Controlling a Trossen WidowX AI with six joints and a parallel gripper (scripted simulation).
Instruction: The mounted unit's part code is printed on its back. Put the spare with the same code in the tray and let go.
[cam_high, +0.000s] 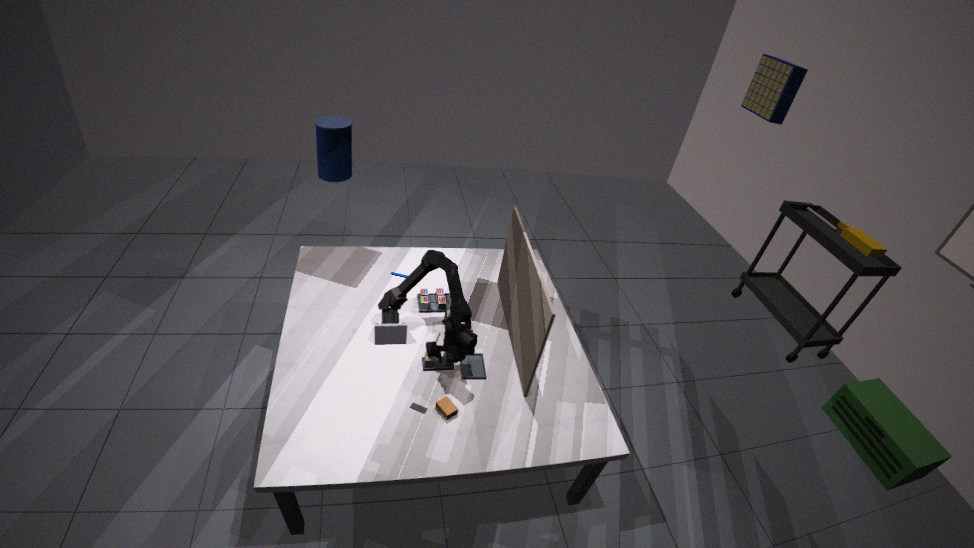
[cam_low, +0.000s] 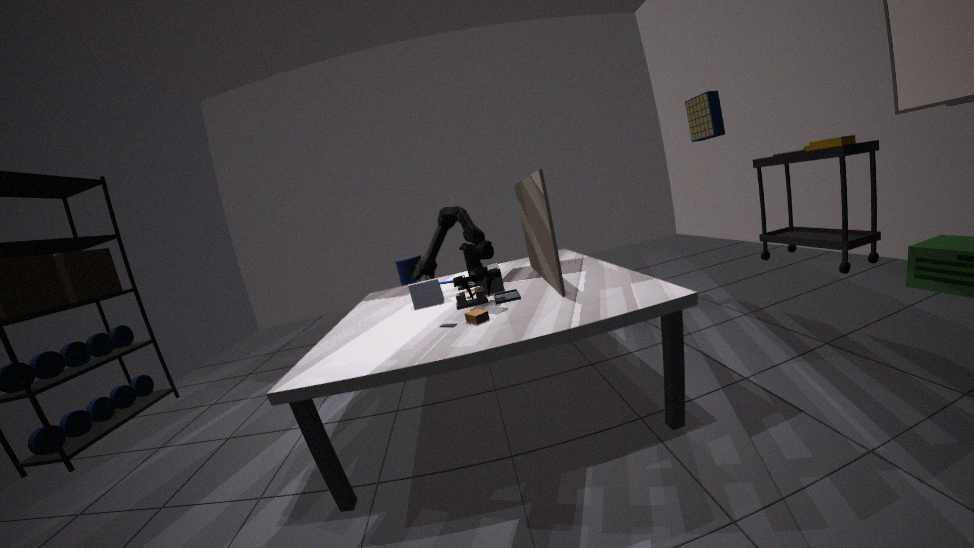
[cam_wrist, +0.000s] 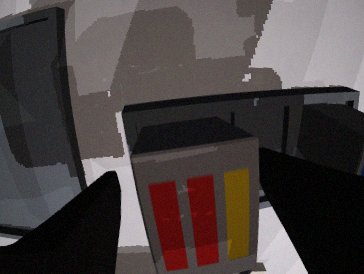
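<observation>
Now: gripper tip 3 cm below the spare. Also, from my gripper tip: mounted unit: 4 cm ahead, 19 cm to the left, 3 cm above; orange box: 1 cm behind, 22 cm to the right; holder: 4 cm behind, 1 cm below.
</observation>
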